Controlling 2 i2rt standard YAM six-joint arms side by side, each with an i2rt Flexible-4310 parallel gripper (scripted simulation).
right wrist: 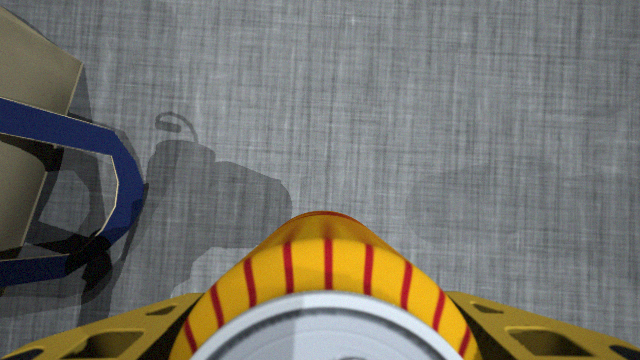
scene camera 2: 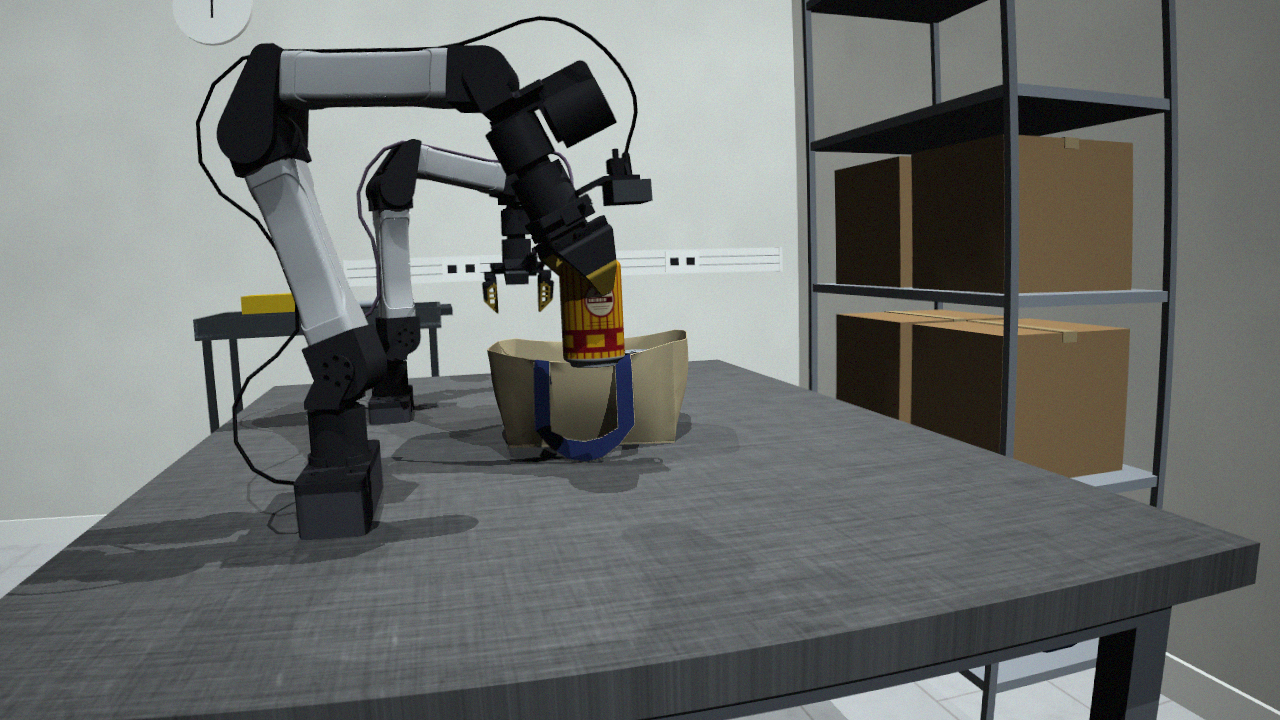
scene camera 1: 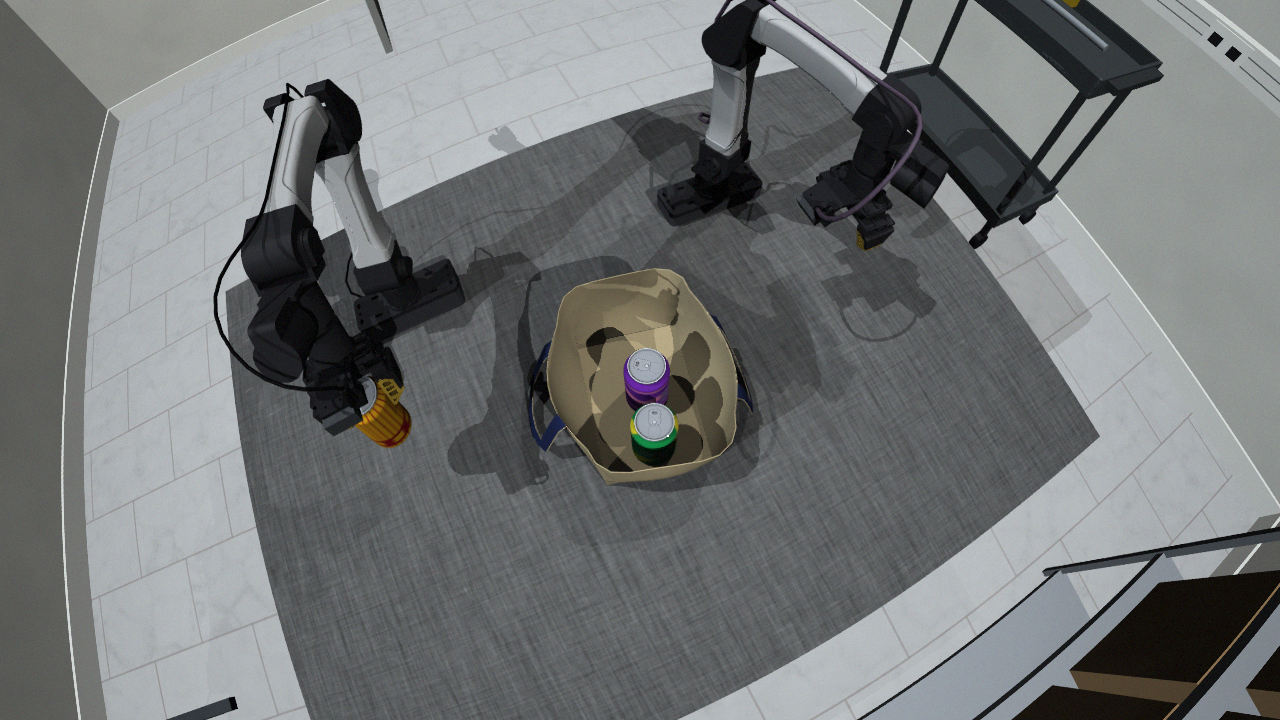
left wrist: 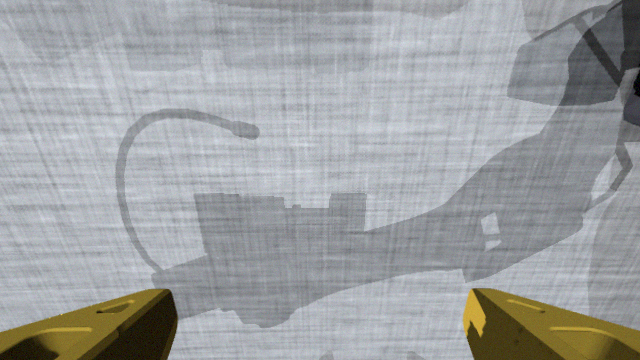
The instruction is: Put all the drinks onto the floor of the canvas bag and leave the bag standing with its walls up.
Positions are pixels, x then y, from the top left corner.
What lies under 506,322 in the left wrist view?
My left gripper.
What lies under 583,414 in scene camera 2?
A canvas bag.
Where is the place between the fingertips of my right gripper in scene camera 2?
599,292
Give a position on a canvas bag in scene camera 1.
At 624,304
